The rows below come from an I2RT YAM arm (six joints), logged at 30 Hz.
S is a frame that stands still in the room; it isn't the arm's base.
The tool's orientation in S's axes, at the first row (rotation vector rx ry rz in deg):
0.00 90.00 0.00
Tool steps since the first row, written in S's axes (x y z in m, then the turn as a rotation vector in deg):
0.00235 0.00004 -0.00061 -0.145 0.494 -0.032
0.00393 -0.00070 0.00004 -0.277 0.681 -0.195
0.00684 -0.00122 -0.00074 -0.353 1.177 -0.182
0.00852 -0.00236 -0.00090 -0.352 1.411 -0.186
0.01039 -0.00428 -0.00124 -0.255 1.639 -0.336
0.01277 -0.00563 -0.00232 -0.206 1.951 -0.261
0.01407 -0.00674 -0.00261 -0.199 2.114 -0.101
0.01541 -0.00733 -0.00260 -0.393 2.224 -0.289
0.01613 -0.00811 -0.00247 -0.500 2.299 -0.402
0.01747 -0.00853 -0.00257 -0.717 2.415 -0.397
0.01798 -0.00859 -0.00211 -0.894 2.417 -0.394
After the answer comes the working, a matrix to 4 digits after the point.
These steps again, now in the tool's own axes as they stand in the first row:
0.00061 0.00004 0.00235 0.032 0.494 -0.145
-0.00004 -0.00070 0.00393 0.195 0.681 -0.277
0.00074 -0.00122 0.00684 0.182 1.177 -0.353
0.00090 -0.00236 0.00852 0.186 1.411 -0.352
0.00124 -0.00428 0.01039 0.336 1.639 -0.255
0.00232 -0.00563 0.01277 0.261 1.951 -0.206
0.00261 -0.00674 0.01407 0.101 2.114 -0.199
0.00260 -0.00733 0.01541 0.289 2.224 -0.393
0.00247 -0.00811 0.01613 0.402 2.299 -0.500
0.00257 -0.00853 0.01747 0.397 2.415 -0.717
0.00211 -0.00859 0.01798 0.394 2.417 -0.894

The tool's axes in the first row as the columns of a matrix, in S's axes (rounded; the answer above uses it unrounded):
0.0000 0.0000 1.0000
0.0000 1.0000 0.0000
-1.0000 0.0000 0.0000

